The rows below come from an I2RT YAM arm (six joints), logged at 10 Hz.
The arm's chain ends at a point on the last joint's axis. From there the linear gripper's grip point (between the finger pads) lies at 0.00 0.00 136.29 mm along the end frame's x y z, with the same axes.
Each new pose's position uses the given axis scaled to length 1; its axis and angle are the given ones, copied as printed.
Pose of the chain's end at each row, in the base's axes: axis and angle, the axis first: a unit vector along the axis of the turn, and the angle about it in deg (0 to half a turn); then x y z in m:
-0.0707 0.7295 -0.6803 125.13 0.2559 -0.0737 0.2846
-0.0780 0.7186 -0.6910 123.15 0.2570 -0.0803 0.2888
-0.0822 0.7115 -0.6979 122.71 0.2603 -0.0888 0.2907
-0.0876 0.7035 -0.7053 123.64 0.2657 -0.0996 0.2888
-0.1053 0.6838 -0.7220 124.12 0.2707 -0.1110 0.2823
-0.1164 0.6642 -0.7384 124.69 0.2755 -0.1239 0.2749
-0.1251 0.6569 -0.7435 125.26 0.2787 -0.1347 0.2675
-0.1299 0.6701 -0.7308 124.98 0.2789 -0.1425 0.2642
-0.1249 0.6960 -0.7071 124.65 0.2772 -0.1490 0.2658
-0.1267 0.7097 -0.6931 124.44 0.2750 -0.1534 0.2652
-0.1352 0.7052 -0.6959 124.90 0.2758 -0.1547 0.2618
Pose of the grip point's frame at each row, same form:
-0.0707 0.7295 -0.6803 125.13 0.3475 -0.1724 0.3055
-0.0780 0.7186 -0.6910 123.15 0.3504 -0.1761 0.3149
-0.0822 0.7115 -0.6979 122.71 0.3539 -0.1836 0.3193
-0.0876 0.7035 -0.7053 123.64 0.3586 -0.1947 0.3187
-0.1053 0.6838 -0.7220 124.12 0.3640 -0.2042 0.3168
-0.1164 0.6642 -0.7384 124.69 0.3683 -0.2157 0.3139
-0.1251 0.6569 -0.7435 125.26 0.3718 -0.2258 0.3077
-0.1299 0.6701 -0.7308 124.98 0.3741 -0.2330 0.3006
-0.1249 0.6960 -0.7071 124.65 0.3741 -0.2402 0.2952
-0.1267 0.7097 -0.6931 124.44 0.3735 -0.2441 0.2906
-0.1352 0.7052 -0.6959 124.90 0.3748 -0.2448 0.2876

